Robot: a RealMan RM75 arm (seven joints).
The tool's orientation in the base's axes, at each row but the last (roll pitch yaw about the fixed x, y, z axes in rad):
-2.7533 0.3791 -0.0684
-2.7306 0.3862 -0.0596
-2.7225 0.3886 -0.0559
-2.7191 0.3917 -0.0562
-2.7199 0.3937 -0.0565
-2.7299 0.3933 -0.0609
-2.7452 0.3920 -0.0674
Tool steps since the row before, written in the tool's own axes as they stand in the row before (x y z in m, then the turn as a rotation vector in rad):
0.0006 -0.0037 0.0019 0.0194 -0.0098 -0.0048
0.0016 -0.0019 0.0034 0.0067 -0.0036 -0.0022
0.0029 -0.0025 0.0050 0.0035 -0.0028 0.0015
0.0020 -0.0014 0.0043 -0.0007 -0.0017 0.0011
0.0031 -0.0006 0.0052 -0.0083 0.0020 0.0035
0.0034 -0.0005 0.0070 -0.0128 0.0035 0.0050
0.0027 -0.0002 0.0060 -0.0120 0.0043 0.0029
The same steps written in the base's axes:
0.0007 0.0041 -0.0006 0.0215 0.0058 0.0004
0.0008 0.0031 -0.0028 0.0076 0.0020 0.0007
0.0016 0.0042 -0.0044 0.0033 0.0030 -0.0015
0.0007 0.0030 -0.0039 -0.0007 0.0020 0.0000
0.0013 0.0026 -0.0053 -0.0092 0.0001 -0.0005
0.0010 0.0032 -0.0070 -0.0142 -0.0003 -0.0006
0.0006 0.0025 -0.0061 -0.0129 -0.0020 0.0006

